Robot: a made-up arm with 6 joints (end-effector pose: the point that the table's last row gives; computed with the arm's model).
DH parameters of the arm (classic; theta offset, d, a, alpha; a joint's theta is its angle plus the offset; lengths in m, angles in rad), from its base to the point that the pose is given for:
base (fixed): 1.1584 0 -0.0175 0
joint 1: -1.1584 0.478 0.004 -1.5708
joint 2: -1.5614 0 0.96 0
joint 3: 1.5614 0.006 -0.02 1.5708
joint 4: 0 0.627 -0.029 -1.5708
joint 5: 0 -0.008 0.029 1.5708
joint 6: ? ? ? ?
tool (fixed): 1.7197 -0.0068 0 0
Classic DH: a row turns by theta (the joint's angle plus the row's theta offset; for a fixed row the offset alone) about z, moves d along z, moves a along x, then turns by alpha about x.
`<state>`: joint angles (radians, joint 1 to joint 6).
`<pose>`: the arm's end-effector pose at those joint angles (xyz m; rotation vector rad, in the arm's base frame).
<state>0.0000 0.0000 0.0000 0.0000 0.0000 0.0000</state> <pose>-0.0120 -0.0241 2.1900 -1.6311 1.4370 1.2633</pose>
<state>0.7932 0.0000 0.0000 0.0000 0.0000 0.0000</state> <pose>-0.0048 -0.0252 2.1900 -2.3034 0.7777 1.6555</pose>
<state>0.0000 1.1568 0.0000 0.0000 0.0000 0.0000</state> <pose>1.5607 -0.0241 1.1749 0.7833 -1.9130 -2.2615</pose>
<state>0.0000 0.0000 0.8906 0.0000 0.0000 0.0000</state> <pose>0.5793 -0.0241 1.9249 -1.0728 1.9055 2.1304</pose>
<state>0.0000 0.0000 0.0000 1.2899 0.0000 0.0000</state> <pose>0.0001 -0.0120 2.1900 2.5113 -0.1944 -1.7378</pose>
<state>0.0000 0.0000 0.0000 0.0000 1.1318 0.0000</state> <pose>0.0833 -0.0241 2.0900 0.8154 -1.9236 -2.2624</pose>
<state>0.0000 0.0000 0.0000 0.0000 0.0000 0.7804</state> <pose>-0.0083 -0.0209 2.1900 -2.2936 0.7907 1.6501</pose>
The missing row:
joint 6: 0.2753 0.1226 0.0003 -1.9313
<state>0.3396 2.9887 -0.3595 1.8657 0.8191 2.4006</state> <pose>0.4506 0.2378 -1.0522 1.0914 -1.8297 0.1598</pose>
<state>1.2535 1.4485 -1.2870 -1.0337 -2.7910 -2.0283</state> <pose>0.2167 0.9296 1.1087 0.0351 -0.7710 0.5363</pose>
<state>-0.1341 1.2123 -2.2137 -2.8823 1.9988 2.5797</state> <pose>0.3845 -0.0797 1.0256 -1.0826 -0.9385 -0.8220</pose>
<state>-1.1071 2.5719 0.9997 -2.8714 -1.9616 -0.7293</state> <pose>0.1136 -0.1217 -0.8318 2.0777 -0.9126 -1.1870</pose>
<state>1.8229 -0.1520 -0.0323 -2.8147 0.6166 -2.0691</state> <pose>0.0856 -0.3464 2.1172 1.6679 2.2371 -0.4101</pose>
